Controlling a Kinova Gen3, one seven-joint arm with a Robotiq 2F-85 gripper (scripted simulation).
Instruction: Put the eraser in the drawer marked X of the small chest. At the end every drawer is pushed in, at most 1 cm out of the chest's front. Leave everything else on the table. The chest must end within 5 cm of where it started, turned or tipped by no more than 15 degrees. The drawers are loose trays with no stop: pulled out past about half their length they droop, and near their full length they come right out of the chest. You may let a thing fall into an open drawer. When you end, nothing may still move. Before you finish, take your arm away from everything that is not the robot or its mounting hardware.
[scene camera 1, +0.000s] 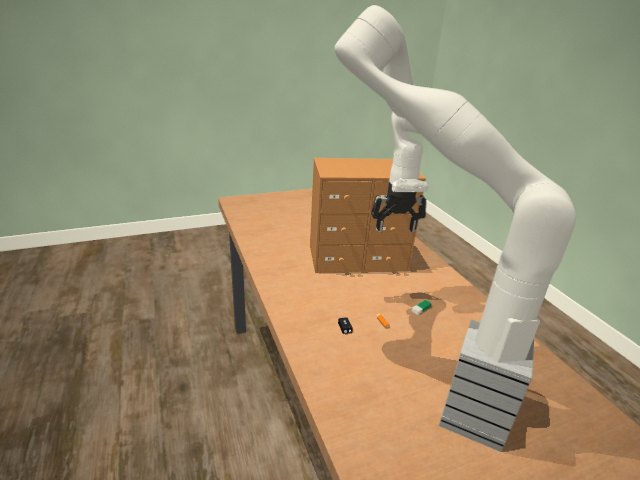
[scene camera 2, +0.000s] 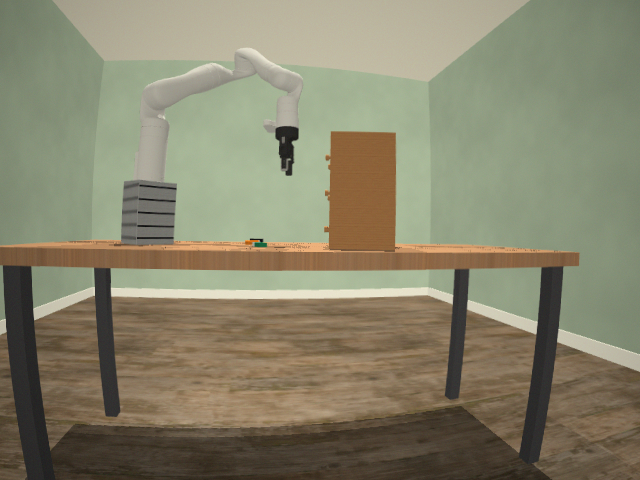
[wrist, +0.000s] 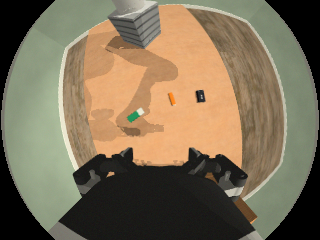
my gripper: scene camera 1 395, 231; scene camera 2; wrist
same spot on my gripper: (wrist: 209, 165) = (scene camera 2: 289, 160)
